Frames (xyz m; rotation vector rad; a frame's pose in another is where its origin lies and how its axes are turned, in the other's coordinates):
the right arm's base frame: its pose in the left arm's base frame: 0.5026 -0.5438 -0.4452 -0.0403 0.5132 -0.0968
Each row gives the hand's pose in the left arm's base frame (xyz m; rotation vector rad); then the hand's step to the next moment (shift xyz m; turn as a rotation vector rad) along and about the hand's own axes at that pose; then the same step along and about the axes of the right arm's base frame.
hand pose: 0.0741 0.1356 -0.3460 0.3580 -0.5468 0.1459
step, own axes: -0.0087 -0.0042 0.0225 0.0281 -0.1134 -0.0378
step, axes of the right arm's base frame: -0.0195 -0.0147 0.0018 0.0918 -0.0810 -0.0099
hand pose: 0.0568 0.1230 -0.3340 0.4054 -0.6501 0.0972
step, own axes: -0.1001 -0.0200 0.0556 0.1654 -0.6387 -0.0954
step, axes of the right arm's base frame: -0.0755 -0.0435 -0.0769 0.4252 -0.5133 -0.0091
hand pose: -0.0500 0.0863 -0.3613 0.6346 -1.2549 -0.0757
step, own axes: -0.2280 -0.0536 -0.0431 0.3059 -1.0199 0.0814
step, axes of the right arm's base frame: 0.0866 0.0742 -0.2091 0.4839 -0.9508 -0.0480
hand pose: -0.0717 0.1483 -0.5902 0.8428 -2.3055 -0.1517
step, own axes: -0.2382 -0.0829 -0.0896 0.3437 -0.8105 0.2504
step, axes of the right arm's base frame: 0.2385 0.1148 0.0394 0.2849 -0.8463 -0.2008
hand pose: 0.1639 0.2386 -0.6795 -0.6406 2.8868 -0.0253
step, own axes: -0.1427 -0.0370 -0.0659 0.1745 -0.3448 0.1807
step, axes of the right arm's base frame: 0.0656 0.0298 0.1445 0.1502 -0.3662 -0.1591
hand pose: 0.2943 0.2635 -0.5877 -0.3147 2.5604 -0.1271
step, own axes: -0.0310 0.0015 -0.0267 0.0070 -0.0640 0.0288
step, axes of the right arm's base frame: -0.0103 0.0083 0.0387 0.0347 -0.0611 -0.0056
